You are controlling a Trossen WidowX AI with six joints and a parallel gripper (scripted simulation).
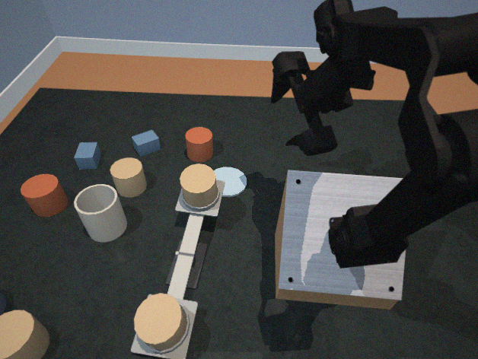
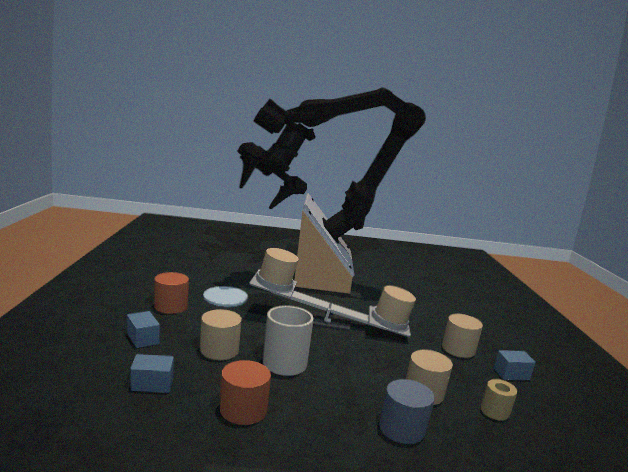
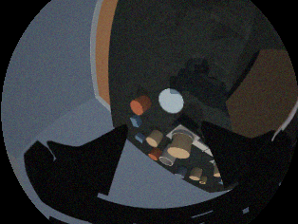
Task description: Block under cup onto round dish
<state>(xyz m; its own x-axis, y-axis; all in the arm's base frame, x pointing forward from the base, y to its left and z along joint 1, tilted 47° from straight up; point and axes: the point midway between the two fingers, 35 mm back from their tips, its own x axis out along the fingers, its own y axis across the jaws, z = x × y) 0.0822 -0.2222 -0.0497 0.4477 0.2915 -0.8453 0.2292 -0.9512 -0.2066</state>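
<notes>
My gripper tip is now 210 mm short of the mint block, 320 mm to the right of it and 170 mm above it. The rest, counted from my gripper tip: blue-grey cylinder: 530 mm ahead, 280 mm to the left, 180 mm below; then pale blue round dish: 100 mm ahead, 40 mm to the right, 210 mm below; then white hollow cylinder: 360 mm ahead, 90 mm to the left, 170 mm below.
</notes>
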